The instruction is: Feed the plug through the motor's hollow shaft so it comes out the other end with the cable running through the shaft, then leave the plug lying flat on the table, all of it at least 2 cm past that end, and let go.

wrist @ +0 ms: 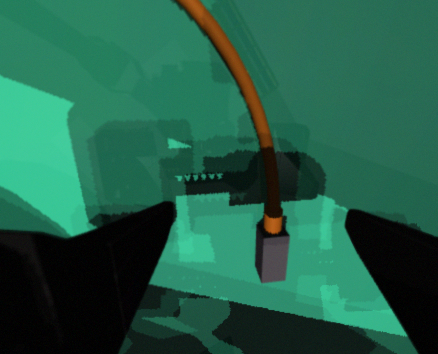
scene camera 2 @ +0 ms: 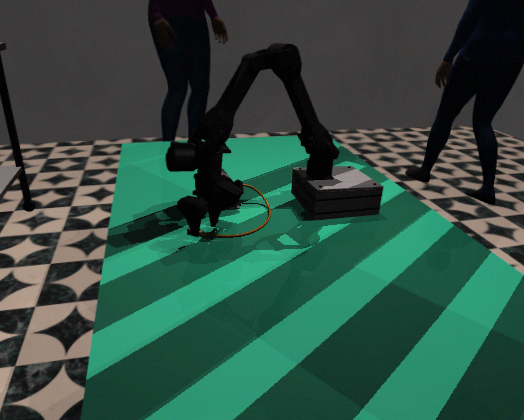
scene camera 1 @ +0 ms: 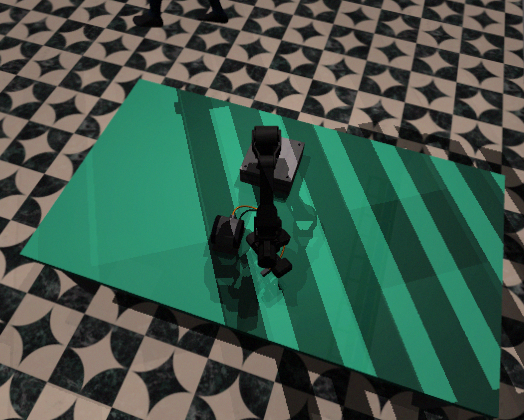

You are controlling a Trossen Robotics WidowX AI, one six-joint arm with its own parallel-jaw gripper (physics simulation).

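Pixels of known places: gripper, fingertip midpoint: (wrist: 258, 213) (scene camera 2: 204, 231); arm's base, origin of the base link: (scene camera 2: 319, 176).
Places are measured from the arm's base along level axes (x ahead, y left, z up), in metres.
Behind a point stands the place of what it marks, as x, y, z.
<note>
My gripper (scene camera 1: 273, 267) @[0.346, 0.143, -0.077] (scene camera 2: 203, 229) @[0.346, 0.143, -0.077] (wrist: 258, 213) @[0.346, 0.143, -0.077] is open and low over the green table, with nothing held. In the wrist view, the small grey block plug (wrist: 273, 259) @[0.372, 0.137, -0.071] lies between the spread fingers, nearer the right one, its orange collar toward the top. Its orange cable (scene camera 1: 245, 206) @[0.170, -0.018, -0.056] (scene camera 2: 270, 212) @[0.156, 0.056, -0.080] (wrist: 247, 90) @[0.292, 0.168, -0.079] arcs back toward the motor. The plug (scene camera 1: 265, 272) @[0.378, 0.140, -0.072] shows partly beside a finger in scene camera 1; the fingers mostly hide it in scene camera 2. The dark round motor (scene camera 1: 227, 234) @[0.327, -0.019, 0.008] stands left of the gripper in scene camera 1. Its shaft opening cannot be made out.
The arm's base block (scene camera 1: 295, 152) @[-0.092, 0.083, 0.002] (scene camera 2: 347, 202) @[-0.048, 0.107, -0.038] stands behind the gripper on the green table (scene camera 1: 125, 175) @[0.200, -0.516, -0.085] (scene camera 2: 300, 380) @[0.238, 0.634, -0.085]. A thin black lead (scene camera 2: 255, 202) runs near the orange cable by the motor. Striped shadows cross the table. People stand on the floor beyond it.
</note>
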